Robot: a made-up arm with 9 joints. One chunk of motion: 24 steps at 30 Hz.
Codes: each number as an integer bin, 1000 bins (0 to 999) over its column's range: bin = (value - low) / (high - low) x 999, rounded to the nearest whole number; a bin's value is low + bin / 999 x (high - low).
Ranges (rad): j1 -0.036..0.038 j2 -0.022..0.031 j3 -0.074..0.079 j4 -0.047..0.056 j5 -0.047..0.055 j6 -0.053..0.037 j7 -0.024..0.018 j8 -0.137..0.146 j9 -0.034..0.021
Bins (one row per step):
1: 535 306 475 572 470 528 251 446 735
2: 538 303 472 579 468 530 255 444 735
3: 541 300 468 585 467 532 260 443 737
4: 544 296 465 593 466 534 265 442 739
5: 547 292 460 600 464 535 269 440 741
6: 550 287 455 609 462 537 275 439 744
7: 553 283 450 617 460 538 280 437 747
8: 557 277 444 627 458 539 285 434 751
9: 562 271 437 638 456 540 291 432 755
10: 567 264 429 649 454 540 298 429 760
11: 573 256 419 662 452 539 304 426 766
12: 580 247 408 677 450 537 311 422 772
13: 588 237 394 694 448 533 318 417 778
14: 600 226 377 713 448 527 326 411 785
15: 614 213 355 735 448 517 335 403 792
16: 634 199 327 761 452 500 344 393 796
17: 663 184 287 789 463 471 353 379 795
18: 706 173 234 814 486 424 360 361 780
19: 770 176 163 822 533 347 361 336 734
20: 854 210 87 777 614 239 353 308 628
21: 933 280 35 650 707 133 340 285 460
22: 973 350 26 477 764 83 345 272 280
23: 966 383 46 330 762 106 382 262 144
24: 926 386 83 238 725 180 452 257 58
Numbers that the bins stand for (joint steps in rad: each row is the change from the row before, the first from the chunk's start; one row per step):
1: 0.00363 -0.00577 -0.00125 0.01197 0.00099 -0.00543 -0.01345 -0.01066 0.00647
2: 0.00385 -0.00592 -0.00171 0.01270 0.00078 -0.00525 -0.01328 -0.01122 0.00647
3: 0.00407 -0.00608 -0.00232 0.01332 0.00068 -0.00507 -0.01307 -0.01151 0.00658
4: 0.00430 -0.00630 -0.00278 0.01414 0.00058 -0.00489 -0.01286 -0.01179 0.00669
5: 0.00452 -0.00651 -0.00355 0.01486 0.00038 -0.00480 -0.01269 -0.01236 0.00680
6: 0.00474 -0.00677 -0.00432 0.01579 0.00017 -0.00462 -0.01244 -0.01264 0.00696
7: 0.00496 -0.00699 -0.00508 0.01661 -0.00003 -0.00453 -0.01223 -0.01321 0.00713
8: 0.00526 -0.00730 -0.00600 0.01765 -0.00024 -0.00444 -0.01202 -0.01406 0.00735
9: 0.00563 -0.00762 -0.00707 0.01878 -0.00044 -0.00435 -0.01177 -0.01462 0.00757
10: 0.00600 -0.00799 -0.00830 0.01991 -0.00065 -0.00435 -0.01147 -0.01547 0.00784
11: 0.00644 -0.00842 -0.00983 0.02125 -0.00085 -0.00444 -0.01122 -0.01632 0.00817
12: 0.00696 -0.00890 -0.01151 0.02280 -0.00105 -0.00462 -0.01092 -0.01745 0.00850
13: 0.00756 -0.00943 -0.01366 0.02455 -0.00126 -0.00498 -0.01063 -0.01887 0.00883
14: 0.00844 -0.01001 -0.01626 0.02651 -0.00126 -0.00552 -0.01029 -0.02057 0.00922
15: 0.00948 -0.01070 -0.01963 0.02878 -0.00126 -0.00642 -0.00992 -0.02284 0.00960
16: 0.01096 -0.01144 -0.02392 0.03146 -0.00085 -0.00795 -0.00954 -0.02567 0.00982
17: 0.01311 -0.01224 -0.03005 0.03435 0.00027 -0.01057 -0.00916 -0.02964 0.00977
18: 0.01630 -0.01282 -0.03816 0.03693 0.00262 -0.01480 -0.00886 -0.03473 0.00894
19: 0.02104 -0.01266 -0.04904 0.03775 0.00742 -0.02174 -0.00882 -0.04182 0.00641
20: 0.02726 -0.01086 -0.06068 0.03311 0.01569 -0.03147 -0.00916 -0.04975 0.00057
21: 0.03311 -0.00715 -0.06864 0.02002 0.02519 -0.04102 -0.00971 -0.05626 -0.00867
22: 0.03607 -0.00343 -0.07002 0.00218 0.03101 -0.04552 -0.00950 -0.05995 -0.01858
23: 0.03556 -0.00168 -0.06695 -0.01298 0.03080 -0.04345 -0.00794 -0.06278 -0.02607
24: 0.03259 -0.00152 -0.06129 -0.02246 0.02702 -0.03678 -0.00500 -0.06420 -0.03081

